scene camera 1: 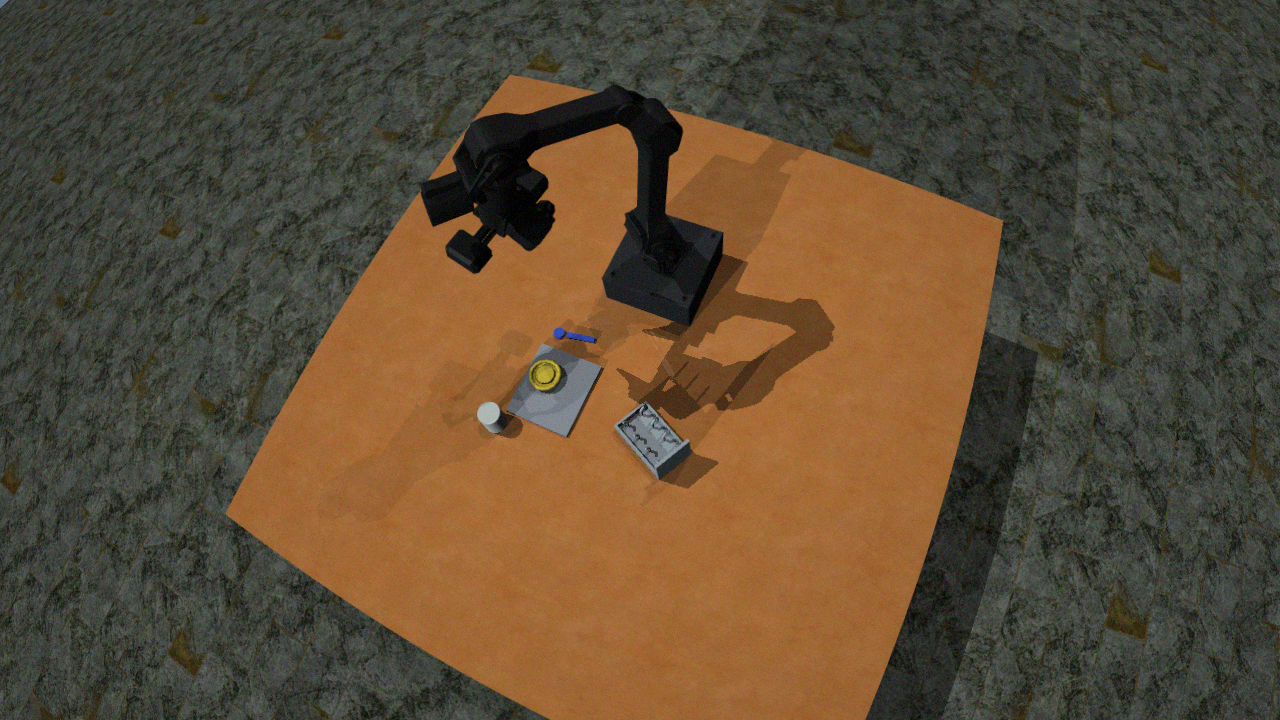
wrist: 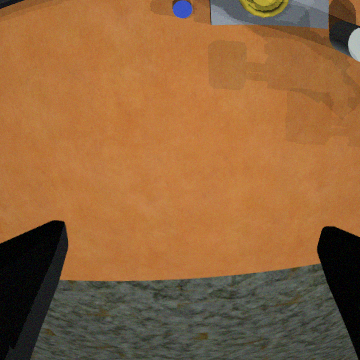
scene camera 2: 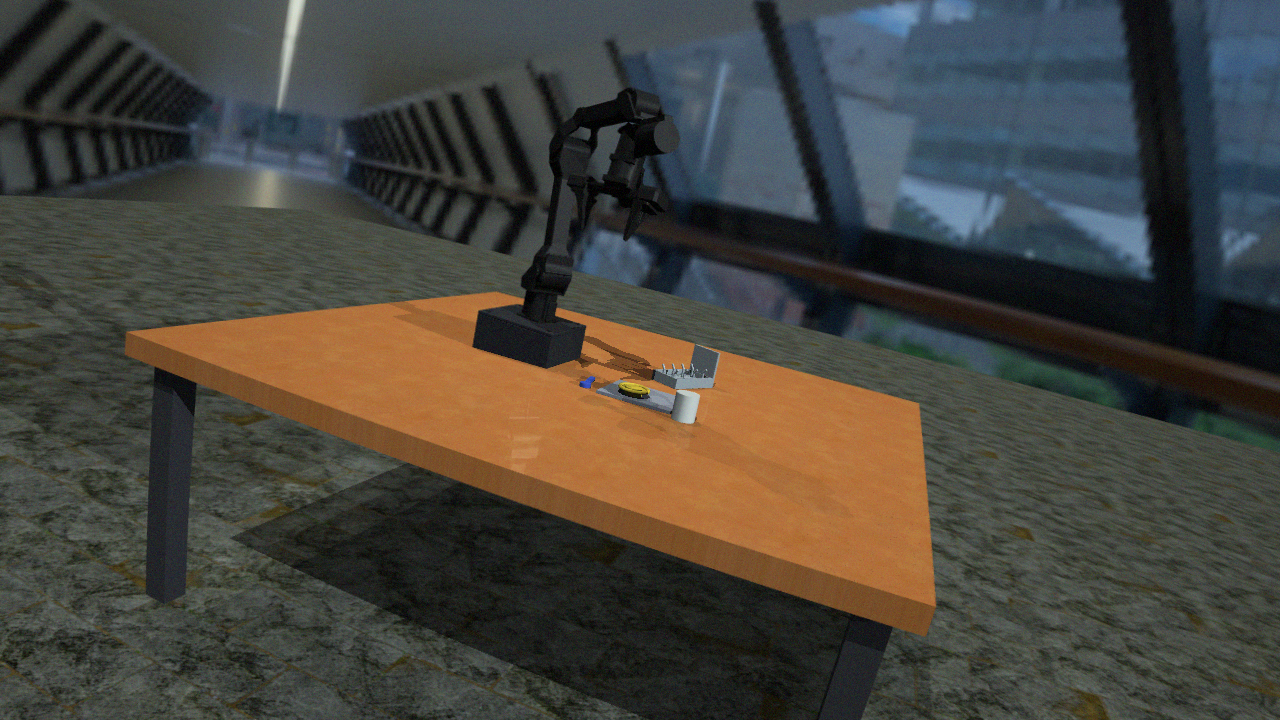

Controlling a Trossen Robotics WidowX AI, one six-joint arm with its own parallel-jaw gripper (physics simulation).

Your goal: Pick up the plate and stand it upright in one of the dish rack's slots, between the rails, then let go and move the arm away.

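The yellow round plate [scene camera 1: 545, 375] [scene camera 2: 634, 389] [wrist: 265, 4] lies flat on a grey board [scene camera 1: 556, 422] [scene camera 2: 660, 402] [wrist: 310, 19]; the wrist view cuts part of it off at the top edge. The grey dish rack [scene camera 1: 673, 460] [scene camera 2: 705, 360] stands on the table beside the board, with small upright rails and a taller wall at one end. No plate stands in it. My gripper [scene camera 1: 502, 240] [scene camera 2: 605, 229] [wrist: 197, 239] is open and empty, high above the table, off to the side of the plate and apart from it.
A white cylinder [scene camera 1: 489, 415] [scene camera 2: 685, 406] [wrist: 355, 44] stands close beside the board. A blue spoon-like tool [scene camera 1: 577, 336] [scene camera 2: 587, 382] [wrist: 182, 9] lies near the board, on the side toward the arm's dark base [scene camera 1: 653, 291] [scene camera 2: 528, 340]. The orange table [scene camera 1: 716, 573] [scene camera 2: 447, 411] [wrist: 140, 150] bears them.
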